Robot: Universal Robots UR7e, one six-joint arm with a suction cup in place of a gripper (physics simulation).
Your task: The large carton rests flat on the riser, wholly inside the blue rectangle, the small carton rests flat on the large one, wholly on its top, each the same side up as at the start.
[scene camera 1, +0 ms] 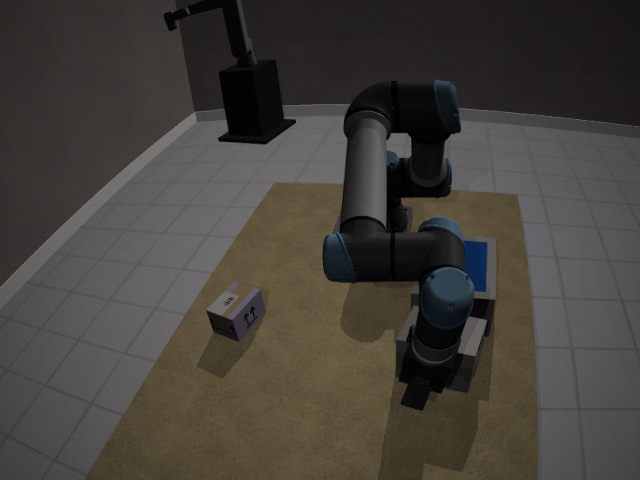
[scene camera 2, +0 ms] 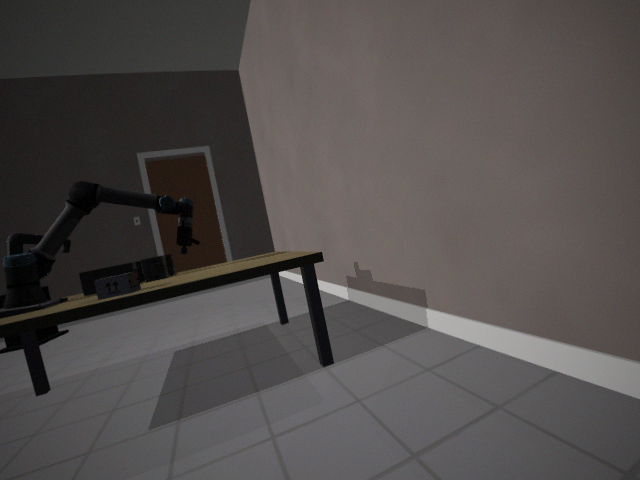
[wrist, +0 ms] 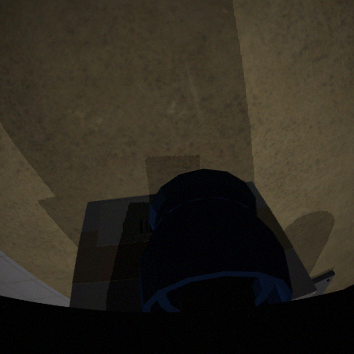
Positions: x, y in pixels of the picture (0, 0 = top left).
large carton: scene camera 1; scene camera 2 161, 267; wrist
same spot on large carton: [scene camera 1: 461, 375] = [wrist: 103, 247]
